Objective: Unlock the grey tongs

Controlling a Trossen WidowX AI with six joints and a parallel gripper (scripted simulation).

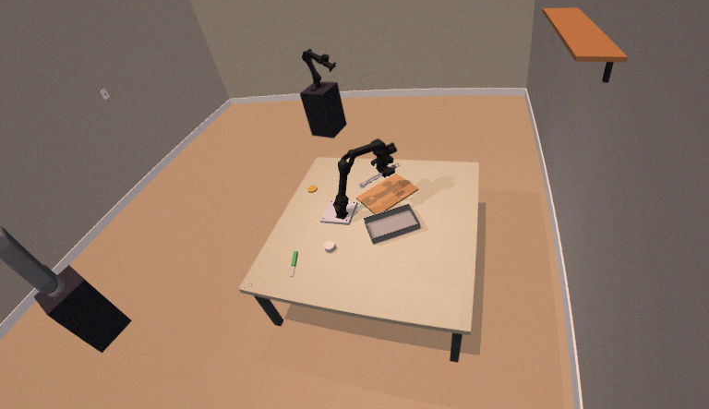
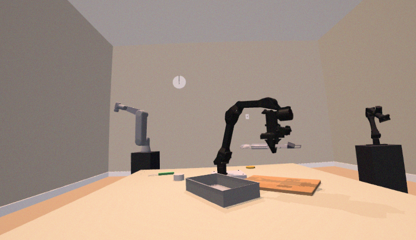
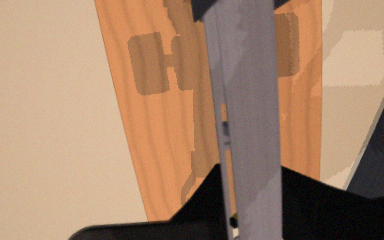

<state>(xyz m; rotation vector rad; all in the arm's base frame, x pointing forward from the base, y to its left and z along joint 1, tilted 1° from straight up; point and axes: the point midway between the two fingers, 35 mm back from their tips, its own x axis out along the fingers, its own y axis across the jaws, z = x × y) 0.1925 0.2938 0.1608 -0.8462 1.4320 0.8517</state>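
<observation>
My gripper tip is 15 cm above the wooden board. Round my gripper tip: white puck 55 cm to the right, 14 cm below, 13 cm behind; then orange disc 55 cm behind, 15 cm below, 11 cm to the right; then grey roasting tin 26 cm to the right, 15 cm ahead, 13 cm below.
</observation>
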